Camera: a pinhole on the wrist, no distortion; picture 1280 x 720 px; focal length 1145.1 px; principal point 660.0 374.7 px. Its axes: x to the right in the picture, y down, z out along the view. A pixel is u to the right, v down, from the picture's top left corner.
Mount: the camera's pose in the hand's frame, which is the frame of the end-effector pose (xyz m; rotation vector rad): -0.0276 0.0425 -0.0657 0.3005 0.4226 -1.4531
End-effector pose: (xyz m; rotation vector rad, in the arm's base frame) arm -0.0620 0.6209 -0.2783 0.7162 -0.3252 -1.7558
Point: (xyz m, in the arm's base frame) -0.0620 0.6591 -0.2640
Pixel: 772 82
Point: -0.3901 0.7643 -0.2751
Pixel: 1233 52
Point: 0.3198 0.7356 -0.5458
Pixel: behind the camera
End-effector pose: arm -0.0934 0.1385 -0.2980 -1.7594 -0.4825 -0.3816
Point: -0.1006 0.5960 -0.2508
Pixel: 530 488
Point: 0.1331 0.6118 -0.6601
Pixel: outside the picture
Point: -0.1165 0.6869 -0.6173
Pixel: outside the picture
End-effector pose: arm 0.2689 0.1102 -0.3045 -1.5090 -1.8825 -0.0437
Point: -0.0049 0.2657 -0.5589
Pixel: 442 373
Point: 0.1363 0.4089 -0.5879
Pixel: outside the picture
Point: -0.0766 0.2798 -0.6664
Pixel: 396 275
